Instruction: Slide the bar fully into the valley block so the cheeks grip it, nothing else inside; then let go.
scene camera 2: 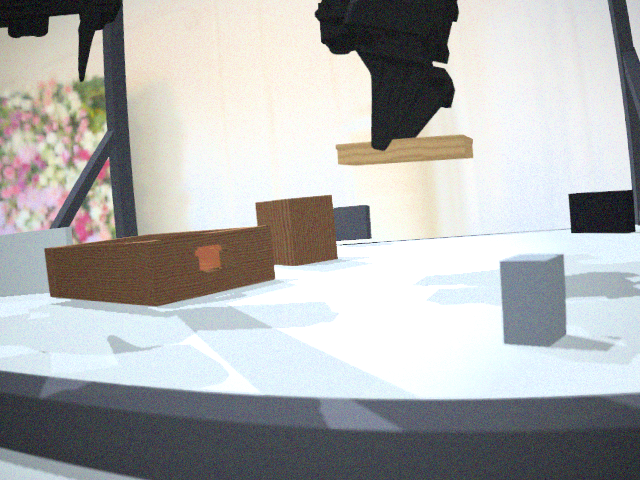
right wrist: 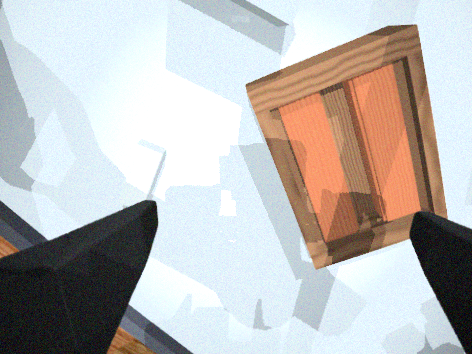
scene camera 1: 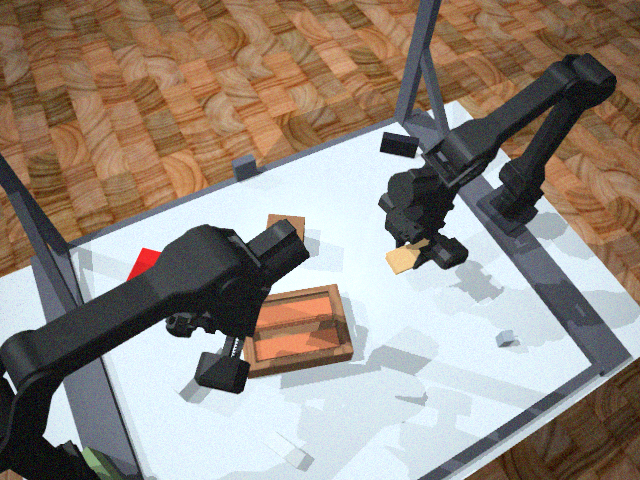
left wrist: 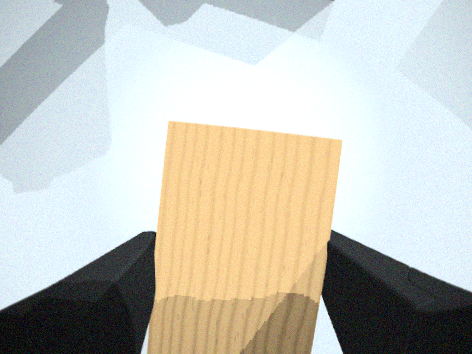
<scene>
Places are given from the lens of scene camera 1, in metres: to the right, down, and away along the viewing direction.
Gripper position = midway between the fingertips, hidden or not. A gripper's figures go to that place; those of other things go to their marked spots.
my left gripper [scene camera 1: 405, 260]: 0.16, 0.04, 0.93
my right gripper [scene camera 1: 246, 337]: -0.11, 0.14, 0.72
</scene>
